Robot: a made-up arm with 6 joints.
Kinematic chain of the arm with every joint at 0, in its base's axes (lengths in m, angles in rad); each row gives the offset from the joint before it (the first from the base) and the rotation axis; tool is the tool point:
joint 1: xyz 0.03 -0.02 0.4 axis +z
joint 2: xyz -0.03 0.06 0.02 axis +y
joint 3: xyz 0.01 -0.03 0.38 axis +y
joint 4: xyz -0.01 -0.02 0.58 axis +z
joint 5: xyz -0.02 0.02 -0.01 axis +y
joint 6: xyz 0 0.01 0.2 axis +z
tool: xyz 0 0 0.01
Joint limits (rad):
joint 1: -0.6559..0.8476
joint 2: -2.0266..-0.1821
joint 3: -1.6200..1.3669
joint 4: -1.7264..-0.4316
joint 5: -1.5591..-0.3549
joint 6: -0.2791..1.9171
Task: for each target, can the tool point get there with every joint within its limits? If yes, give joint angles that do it. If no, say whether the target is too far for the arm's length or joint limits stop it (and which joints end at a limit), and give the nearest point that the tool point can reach.
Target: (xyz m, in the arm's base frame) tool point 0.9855 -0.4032 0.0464
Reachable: no: joint limits stop it (at a limit: joint 1, joint 2, joint 3, joint 4) | nearest point 0.1897 0.0220 -0.1865 | short by 0.932 m
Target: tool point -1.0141 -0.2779 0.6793
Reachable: yes | joints 0.4111 -1.7049 0.6104 -1.2662 -0.7931 0.7665
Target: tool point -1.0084 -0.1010 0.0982
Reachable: yes | joints 0.2412 -1.4527 -0.5922 -1.1340 -0.7417 1.2744
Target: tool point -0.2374 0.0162 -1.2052
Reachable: no: too far | nearest point -0.2923 0.0236 -0.5073 | short by 0.700 m
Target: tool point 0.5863 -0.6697 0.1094
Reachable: no: joint limits stop it (at a limit: joint 1, joint 2, joint 3, joint 4) | nearest point 0.1872 0.0255 -0.1732 | short by 0.850 m
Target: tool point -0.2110 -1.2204 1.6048
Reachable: no: too far | nearest point -0.5467 -0.5583 1.2892 | short by 0.807 m
